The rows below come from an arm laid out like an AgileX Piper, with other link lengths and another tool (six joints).
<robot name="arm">
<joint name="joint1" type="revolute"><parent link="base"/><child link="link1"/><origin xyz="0 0 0.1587"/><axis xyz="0 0 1"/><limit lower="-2.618" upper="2.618"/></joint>
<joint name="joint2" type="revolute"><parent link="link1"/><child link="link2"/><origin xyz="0 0 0"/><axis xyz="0 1 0"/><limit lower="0" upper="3.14"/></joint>
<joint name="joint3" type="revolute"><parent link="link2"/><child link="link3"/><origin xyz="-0.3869 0 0.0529"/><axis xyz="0 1 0"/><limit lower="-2.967" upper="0"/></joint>
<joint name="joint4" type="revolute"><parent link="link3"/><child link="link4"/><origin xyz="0.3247 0 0.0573"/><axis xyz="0.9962 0 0.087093"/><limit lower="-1.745" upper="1.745"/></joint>
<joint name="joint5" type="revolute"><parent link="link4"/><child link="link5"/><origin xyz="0 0 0"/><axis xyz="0 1 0"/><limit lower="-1.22" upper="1.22"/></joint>
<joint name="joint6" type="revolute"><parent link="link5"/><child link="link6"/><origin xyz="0.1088 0 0.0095"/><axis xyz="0.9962 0 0.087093"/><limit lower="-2.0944" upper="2.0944"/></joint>
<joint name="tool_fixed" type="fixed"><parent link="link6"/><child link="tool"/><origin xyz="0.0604 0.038 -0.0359" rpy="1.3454 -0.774 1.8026"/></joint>
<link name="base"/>
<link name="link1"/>
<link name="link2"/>
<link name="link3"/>
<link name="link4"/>
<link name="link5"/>
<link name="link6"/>
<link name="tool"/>
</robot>
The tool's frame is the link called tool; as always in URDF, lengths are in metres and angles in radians.
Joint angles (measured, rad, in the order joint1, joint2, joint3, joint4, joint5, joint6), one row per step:
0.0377 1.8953 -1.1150 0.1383 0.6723 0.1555
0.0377 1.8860 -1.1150 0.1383 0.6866 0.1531
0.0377 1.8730 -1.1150 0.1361 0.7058 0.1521
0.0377 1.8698 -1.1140 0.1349 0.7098 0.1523
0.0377 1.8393 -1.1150 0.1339 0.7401 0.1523
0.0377 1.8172 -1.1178 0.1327 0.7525 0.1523
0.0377 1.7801 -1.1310 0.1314 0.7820 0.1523
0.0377 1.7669 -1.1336 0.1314 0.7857 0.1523
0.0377 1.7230 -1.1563 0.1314 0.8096 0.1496
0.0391 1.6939 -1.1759 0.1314 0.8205 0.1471
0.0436 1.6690 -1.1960 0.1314 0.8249 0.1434
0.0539 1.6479 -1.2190 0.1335 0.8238 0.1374
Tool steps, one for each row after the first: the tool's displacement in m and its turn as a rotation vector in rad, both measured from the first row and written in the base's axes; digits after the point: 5 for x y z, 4 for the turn. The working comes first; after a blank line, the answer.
Tool pose at each row, in the base's axes (x y z in m, rotation vector in rad; the steps are taken from these numbers as rounded here):
0.44658 0.07838 0.15662 -2.9214 -0.8389 -0.4956
0.44405 0.07842 0.16078 -2.9186 -0.8435 -0.4885
0.44061 0.07826 0.16649 -2.9166 -0.8493 -0.4791
0.43953 0.07813 0.16758 -2.9166 -0.8508 -0.4762
0.43421 0.07821 0.18131 -2.9129 -0.8555 -0.4786
0.43239 0.07815 0.19171 -2.9114 -0.8597 -0.4974
0.43000 0.07825 0.21161 -2.9073 -0.8670 -0.5291
0.42944 0.07828 0.21809 -2.9062 -0.8687 -0.5475
0.42890 0.07846 0.24391 -2.8993 -0.8799 -0.6125
0.42960 0.07914 0.26267 -2.8925 -0.8905 -0.6698
0.43088 0.08108 0.28009 -2.8828 -0.9064 -0.7311
0.43302 0.08577 0.29734 -2.8657 -0.9305 -0.7993

-0.00253 0.00004 0.00416 0.0007 0.0047 0.0039
-0.00597 -0.00012 0.00987 0.0001 0.0106 0.0083
-0.00705 -0.00025 0.01096 -0.0005 0.0124 0.0093
-0.01237 -0.00017 0.02469 0.0012 0.0109 0.0131
-0.01419 -0.00023 0.03509 0.0015 -0.0017 0.0151
-0.01658 -0.00013 0.05499 0.0033 -0.0227 0.0191
-0.01714 -0.00010 0.06147 0.0039 -0.0348 0.0195
-0.01768 0.00008 0.08729 0.0060 -0.0779 0.0249
-0.01698 0.00076 0.10605 0.0071 -0.1160 0.0300
-0.01570 0.00270 0.12347 0.0076 -0.1570 0.0386
-0.01356 0.00739 0.14072 0.0098 -0.2027 0.0536

